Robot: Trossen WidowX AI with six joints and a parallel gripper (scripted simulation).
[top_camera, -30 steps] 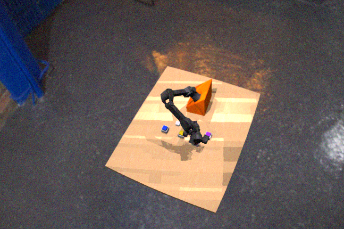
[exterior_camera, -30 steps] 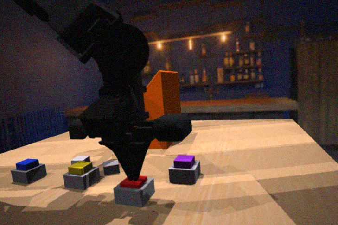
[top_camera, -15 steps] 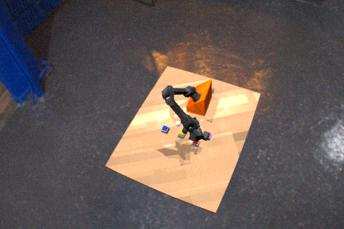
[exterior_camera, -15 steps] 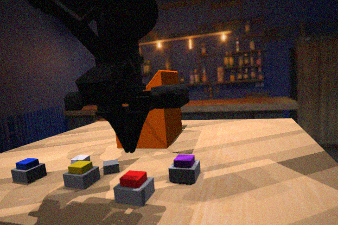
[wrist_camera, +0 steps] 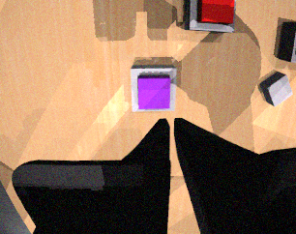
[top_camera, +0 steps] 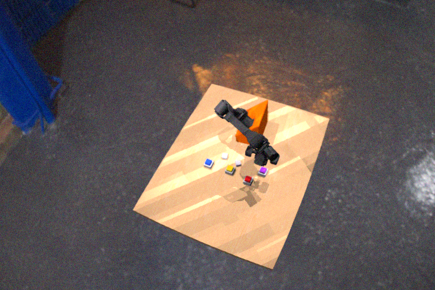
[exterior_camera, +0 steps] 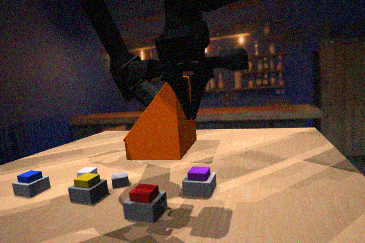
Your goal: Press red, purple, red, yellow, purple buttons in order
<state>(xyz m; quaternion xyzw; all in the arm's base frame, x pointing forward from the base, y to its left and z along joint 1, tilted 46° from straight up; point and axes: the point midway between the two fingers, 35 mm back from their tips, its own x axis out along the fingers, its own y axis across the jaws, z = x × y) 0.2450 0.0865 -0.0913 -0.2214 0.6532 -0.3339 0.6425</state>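
The purple button lies 100 mm below my gripper tip, 10 mm to the left of it and 10 mm behind it. The rest, counted from my gripper tip: small grey block 160 mm to the right, 120 mm below, 40 mm behind; then red button 100 mm below, 70 mm to the right, 70 mm ahead; then yellow button 190 mm to the right, 100 mm below, 20 mm ahead.
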